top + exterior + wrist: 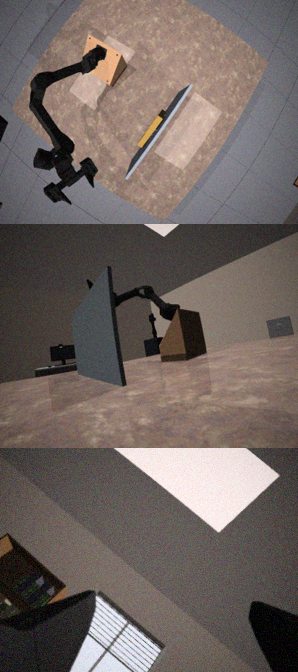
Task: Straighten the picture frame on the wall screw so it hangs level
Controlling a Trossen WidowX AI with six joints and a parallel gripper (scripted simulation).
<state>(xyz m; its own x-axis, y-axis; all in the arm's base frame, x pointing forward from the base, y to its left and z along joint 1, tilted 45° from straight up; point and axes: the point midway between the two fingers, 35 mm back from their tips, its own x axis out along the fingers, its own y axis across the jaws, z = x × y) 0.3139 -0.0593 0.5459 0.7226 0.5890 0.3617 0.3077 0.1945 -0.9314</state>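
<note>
Now: gripper tip 10 cm short of the picture frame, 24 cm to the right of it and 41 cm above it. Also, from my gripper tip: blue-grey wall panel: 11 cm ahead, 25 cm to the left, 42 cm below.
</note>
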